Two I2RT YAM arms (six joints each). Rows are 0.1 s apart.
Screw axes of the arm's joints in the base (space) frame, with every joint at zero. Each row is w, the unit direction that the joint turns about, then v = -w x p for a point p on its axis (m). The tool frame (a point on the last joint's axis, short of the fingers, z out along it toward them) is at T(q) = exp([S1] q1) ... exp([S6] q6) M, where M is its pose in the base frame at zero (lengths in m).
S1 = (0, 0, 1, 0.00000, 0.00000, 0.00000)
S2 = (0, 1, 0, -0.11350, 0.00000, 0.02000)
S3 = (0, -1, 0, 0.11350, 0.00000, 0.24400)
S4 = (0, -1, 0, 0.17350, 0.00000, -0.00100)
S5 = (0, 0, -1, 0.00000, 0.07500, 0.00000)
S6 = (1, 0, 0, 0.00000, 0.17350, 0.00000)
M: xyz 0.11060 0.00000 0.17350 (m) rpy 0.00 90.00 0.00 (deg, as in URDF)
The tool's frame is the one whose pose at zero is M.
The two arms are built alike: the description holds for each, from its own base.
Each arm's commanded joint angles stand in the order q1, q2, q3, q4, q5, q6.
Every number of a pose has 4 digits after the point. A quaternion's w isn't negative.
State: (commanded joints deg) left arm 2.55 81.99 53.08 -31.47 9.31 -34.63; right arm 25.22 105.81 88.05 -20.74 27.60 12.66
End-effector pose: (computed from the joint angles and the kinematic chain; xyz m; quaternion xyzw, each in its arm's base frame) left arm 0.2806 0.0067 0.2141 -0.2875 0.9199 -0.1458 0.2232; right arm 0.3926 0.1667 0.2842 0.0073 0.8808 -0.0663 0.4688
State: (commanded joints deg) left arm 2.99 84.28 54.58 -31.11 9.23 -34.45; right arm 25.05 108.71 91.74 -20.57 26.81 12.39
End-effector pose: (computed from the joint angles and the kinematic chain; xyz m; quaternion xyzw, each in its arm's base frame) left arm 0.2894 0.0094 0.2116 -0.2904 0.9201 -0.1430 0.2207; right arm 0.4058 0.1719 0.2850 0.0056 0.8786 -0.0590 0.4739
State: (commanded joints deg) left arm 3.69 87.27 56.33 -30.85 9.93 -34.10; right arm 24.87 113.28 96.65 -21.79 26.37 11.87
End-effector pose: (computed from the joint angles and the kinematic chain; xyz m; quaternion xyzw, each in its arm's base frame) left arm 0.2997 0.0132 0.2066 -0.2929 0.9210 -0.1447 0.2123; right arm 0.4233 0.1788 0.2776 -0.0006 0.8823 -0.0614 0.4667
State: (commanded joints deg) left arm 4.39 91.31 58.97 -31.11 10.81 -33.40; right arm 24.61 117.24 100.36 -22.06 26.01 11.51
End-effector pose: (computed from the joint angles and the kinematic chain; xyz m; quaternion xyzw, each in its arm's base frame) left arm 0.3134 0.0174 0.1996 -0.2933 0.9237 -0.1460 0.1984; right arm 0.4385 0.1837 0.2679 -0.0039 0.8845 -0.0629 0.4622
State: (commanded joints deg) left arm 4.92 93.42 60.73 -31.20 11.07 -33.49; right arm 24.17 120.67 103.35 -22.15 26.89 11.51
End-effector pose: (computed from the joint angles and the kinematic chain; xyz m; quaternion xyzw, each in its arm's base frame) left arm 0.3217 0.0208 0.1974 -0.2984 0.9228 -0.1465 0.1947; right arm 0.4519 0.1851 0.2577 0.0017 0.8851 -0.0730 0.4596
